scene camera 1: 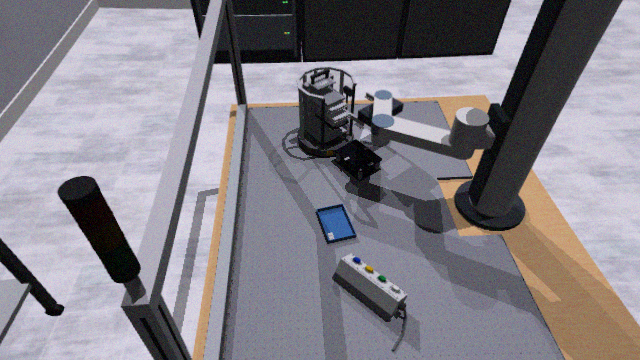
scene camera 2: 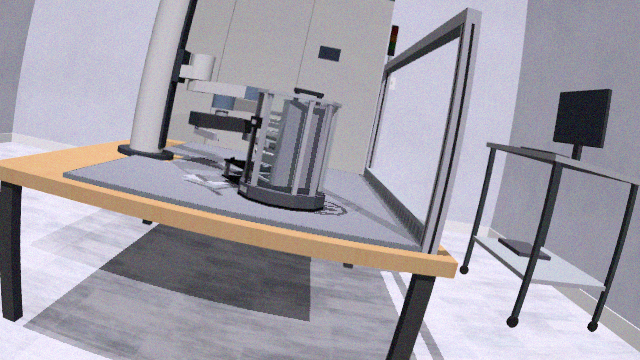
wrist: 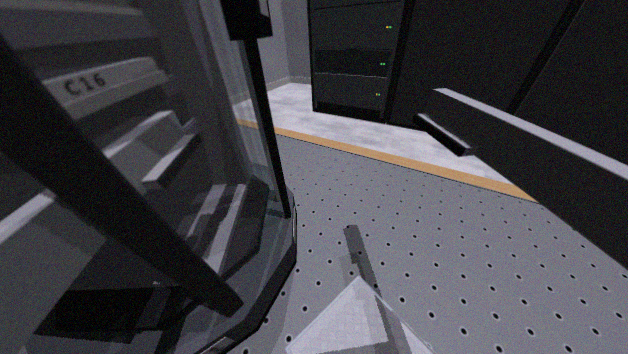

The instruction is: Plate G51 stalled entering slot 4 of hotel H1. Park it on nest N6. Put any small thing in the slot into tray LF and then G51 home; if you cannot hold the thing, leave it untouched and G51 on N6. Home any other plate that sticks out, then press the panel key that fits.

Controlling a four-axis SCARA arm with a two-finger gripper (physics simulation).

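Places are measured from the arm's base along level axes (x right, y ahead, z up), in millimetres.
Pixels of known places: gripper, fingertip midpoint: (scene camera 2: 242,140) (wrist: 309,113); arm's base, link origin: (scene camera 1: 488,205) (scene camera 2: 145,154).
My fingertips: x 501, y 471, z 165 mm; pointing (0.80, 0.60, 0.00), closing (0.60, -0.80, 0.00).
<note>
Ahead of a thing's pixels: the offset from my fingertips to its top centre. "spot": to the spot under its first point. Level surfaces: height alone.
The hotel {dz +167, dx -73, dy +125 mm} (scene camera 1: 311,120) (scene camera 2: 280,198) (wrist: 117,185) stands at the table's far end and holds several pale plates {dz +36, dx -108, dy +95 mm} (scene camera 1: 336,112). One plate (wrist: 85,85) reads C16 in the wrist view. No G51 label is readable, and the slot's inside is too dark to tell. My gripper (scene camera 1: 359,106) (scene camera 2: 233,134) (wrist: 309,113) is open and empty at the hotel's front side; its left finger shows behind a dark hotel post, its right finger outside the hotel. A black nest-like stand (scene camera 1: 357,157) (scene camera 2: 233,170) stands beside the hotel. The blue tray {dz -135, dx -573, dy +127 mm} (scene camera 1: 336,224) lies mid-table. The key panel {dz -68, dx -848, dy +44 mm} (scene camera 1: 370,287) has blue, yellow, green and white keys.
A thin post with a black block {spot: dz +46, dx -22, dy +12 mm} (wrist: 250,20) stands between the fingers' lines of reach. A pale square patch {spot: dz -138, dx -57, dy -59 mm} (wrist: 345,320) shows on the perforated mat {dz -152 mm} (wrist: 450,240) below. The arm column (scene camera 1: 520,125) (scene camera 2: 155,75) and a metal frame (scene camera 1: 187,135) (scene camera 2: 452,130) flank the table.
</note>
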